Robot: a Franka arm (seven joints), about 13 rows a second.
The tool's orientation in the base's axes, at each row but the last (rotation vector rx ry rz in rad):
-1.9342, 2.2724, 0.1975
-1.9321, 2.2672, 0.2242
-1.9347, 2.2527, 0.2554
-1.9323, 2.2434, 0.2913
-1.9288, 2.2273, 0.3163
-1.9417, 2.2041, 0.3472
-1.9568, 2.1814, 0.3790
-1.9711, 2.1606, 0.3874
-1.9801, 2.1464, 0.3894
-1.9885, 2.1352, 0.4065
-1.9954, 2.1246, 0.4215
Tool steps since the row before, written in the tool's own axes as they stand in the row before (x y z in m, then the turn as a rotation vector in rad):
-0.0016, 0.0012, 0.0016, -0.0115, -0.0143, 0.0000
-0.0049, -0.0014, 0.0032, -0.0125, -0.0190, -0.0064
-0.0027, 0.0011, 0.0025, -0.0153, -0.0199, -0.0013
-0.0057, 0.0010, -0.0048, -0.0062, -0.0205, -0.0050
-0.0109, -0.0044, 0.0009, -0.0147, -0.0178, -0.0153
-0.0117, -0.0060, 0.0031, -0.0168, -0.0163, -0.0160
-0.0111, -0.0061, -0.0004, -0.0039, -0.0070, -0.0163
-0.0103, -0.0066, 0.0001, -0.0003, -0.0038, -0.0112
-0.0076, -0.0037, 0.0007, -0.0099, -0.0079, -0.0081
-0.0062, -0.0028, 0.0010, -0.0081, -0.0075, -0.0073
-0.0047, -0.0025, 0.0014, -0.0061, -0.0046, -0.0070
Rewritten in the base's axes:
-0.0009, 0.0021, -0.0012, 0.0159, 0.0088, 0.0023
0.0022, 0.0052, -0.0021, 0.0206, 0.0077, 0.0087
-0.0007, 0.0033, -0.0018, 0.0220, 0.0115, 0.0043
-0.0001, 0.0044, 0.0061, 0.0212, 0.0017, 0.0056
0.0059, 0.0100, 0.0019, 0.0198, 0.0074, 0.0179
0.0074, 0.0113, 0.0001, 0.0186, 0.0093, 0.0193
0.0073, 0.0098, 0.0034, 0.0079, -0.0021, 0.0162
0.0076, 0.0092, 0.0027, 0.0042, -0.0036, 0.0105
0.0043, 0.0071, 0.0015, 0.0090, 0.0062, 0.0103
0.0032, 0.0060, 0.0009, 0.0084, 0.0048, 0.0090
0.0028, 0.0048, 0.0001, 0.0054, 0.0031, 0.0083

